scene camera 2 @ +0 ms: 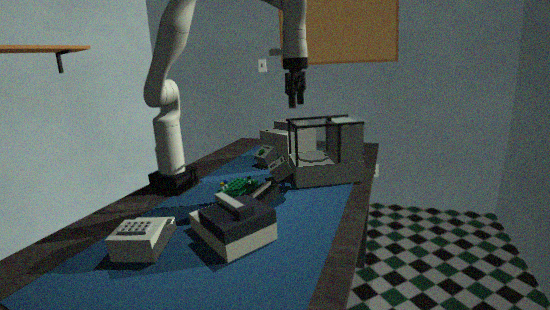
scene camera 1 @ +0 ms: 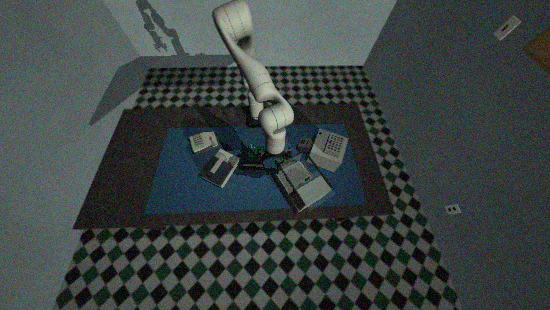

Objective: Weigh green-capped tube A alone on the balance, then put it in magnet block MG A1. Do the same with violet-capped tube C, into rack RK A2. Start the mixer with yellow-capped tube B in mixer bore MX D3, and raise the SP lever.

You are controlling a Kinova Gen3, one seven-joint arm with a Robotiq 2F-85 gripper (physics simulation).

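Frame: origin at the arm's base, x ahead, y left, z up, level; metres.
Seen in the pictures: gripper, fingertip midpoint: (scene camera 2: 296,106) (scene camera 1: 274,161); arm's base, link origin: (scene camera 2: 173,170) (scene camera 1: 256,114).
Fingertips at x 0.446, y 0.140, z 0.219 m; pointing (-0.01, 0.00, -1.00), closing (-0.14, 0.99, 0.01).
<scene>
Pixels of each thing's top centre, then the offset from my fingertips to it.
- green rack, top centre: (scene camera 2: 237,185) (scene camera 1: 258,150) 0.251 m down, 0.180 m back, 0.103 m right
- dark block with a pale top strip, top centre: (scene camera 2: 261,187) (scene camera 1: 253,164) 0.234 m down, 0.075 m back, 0.126 m right
- white box with a hole grid, top centre: (scene camera 2: 140,220) (scene camera 1: 202,139) 0.212 m down, 0.219 m back, 0.457 m right
- navy-lidded box, top centre: (scene camera 2: 227,197) (scene camera 1: 217,162) 0.180 m down, 0.052 m back, 0.318 m right
- large grid-topped box, top centre: (scene camera 2: 280,123) (scene camera 1: 324,139) 0.111 m down, 0.207 m back, 0.277 m left
My gripper (scene camera 2: 296,102) is open and empty, pointing down high above the table. In scene camera 1 it is largely hidden under the wrist, between the green rack and the balance. The green rack (scene camera 1: 256,149) (scene camera 2: 242,186) lies mid-table, with small caps at its edge, one yellowish; their letters are unreadable. The dark block with a pale top strip (scene camera 1: 252,165) (scene camera 2: 261,190), probably the magnet block, lies beside it. The balance (scene camera 1: 316,192) (scene camera 2: 327,175) has a framed glass shield around its round pan, which looks bare. The mixer and the SP lever cannot be told apart by label.
A white box with a hole grid (scene camera 1: 201,143) (scene camera 2: 132,245) and a navy-lidded box (scene camera 1: 220,169) (scene camera 2: 250,220) stand on the left in scene camera 1. A large grid-topped box (scene camera 1: 327,150) and a small grey box (scene camera 1: 304,144) (scene camera 2: 265,154) stand near the balance.
</scene>
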